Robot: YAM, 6 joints.
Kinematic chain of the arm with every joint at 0, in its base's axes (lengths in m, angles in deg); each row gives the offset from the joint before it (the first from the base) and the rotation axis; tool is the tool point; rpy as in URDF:
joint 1: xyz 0 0 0.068 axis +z
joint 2: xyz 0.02 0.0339 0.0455 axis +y
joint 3: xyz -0.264 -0.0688 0 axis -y
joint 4: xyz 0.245 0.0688 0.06 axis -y
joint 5: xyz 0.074 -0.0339 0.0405 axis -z
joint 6: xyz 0.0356 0 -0.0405 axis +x
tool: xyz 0 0 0 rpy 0 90 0
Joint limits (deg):
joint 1: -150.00..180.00
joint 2: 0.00..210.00
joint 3: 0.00..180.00
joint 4: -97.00..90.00
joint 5: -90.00..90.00
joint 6: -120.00..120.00
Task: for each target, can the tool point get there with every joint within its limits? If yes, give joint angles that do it. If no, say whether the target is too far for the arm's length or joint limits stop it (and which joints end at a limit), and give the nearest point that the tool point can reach.
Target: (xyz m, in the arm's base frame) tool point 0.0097 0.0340 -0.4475
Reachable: no: joint limits stop it (at a limit: joint 2) | nearest point 0.0240 0.0842 -0.3425 | short by 0.117 m
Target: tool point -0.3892 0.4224 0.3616
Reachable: yes | joints 130.61 143.91 141.17 28.24 -35.18 76.56
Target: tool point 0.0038 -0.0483 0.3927
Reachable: yes | joints 49.76 21.31 69.79 -76.82 73.42 -72.63
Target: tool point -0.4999 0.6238 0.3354
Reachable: no: too far | nearest point -0.3889 0.4853 0.2849 | short by 0.185 m
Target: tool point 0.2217 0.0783 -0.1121
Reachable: yes | joints 26.01 159.31 35.55 66.64 48.91 -33.00
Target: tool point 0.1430 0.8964 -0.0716
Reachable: no: too far | nearest point 0.0997 0.6248 -0.0142 | short by 0.281 m
